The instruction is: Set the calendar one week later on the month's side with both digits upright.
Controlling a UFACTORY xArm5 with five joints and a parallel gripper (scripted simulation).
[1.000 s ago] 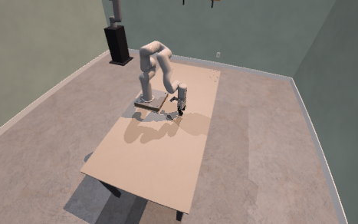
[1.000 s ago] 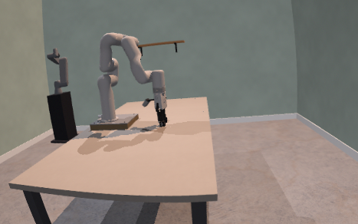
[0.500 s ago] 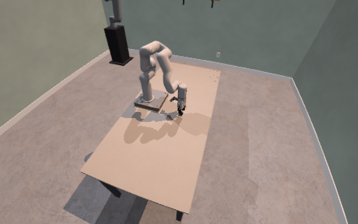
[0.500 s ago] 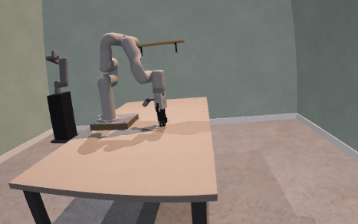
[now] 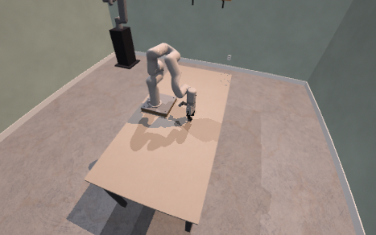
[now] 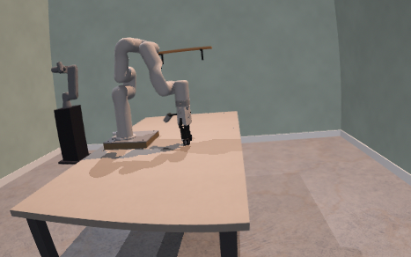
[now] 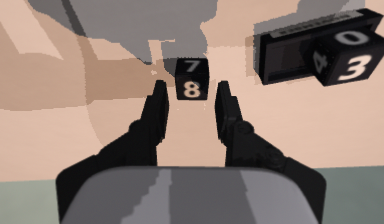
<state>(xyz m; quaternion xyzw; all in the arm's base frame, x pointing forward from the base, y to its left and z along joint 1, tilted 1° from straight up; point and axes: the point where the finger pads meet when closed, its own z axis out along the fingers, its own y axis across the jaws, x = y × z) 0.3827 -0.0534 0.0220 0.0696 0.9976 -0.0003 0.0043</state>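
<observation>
My gripper is now 40 mm above the black cube. Also, from my hand: black calendar tray (10 mm behind, 100 mm to the left, 50 mm below).
</observation>
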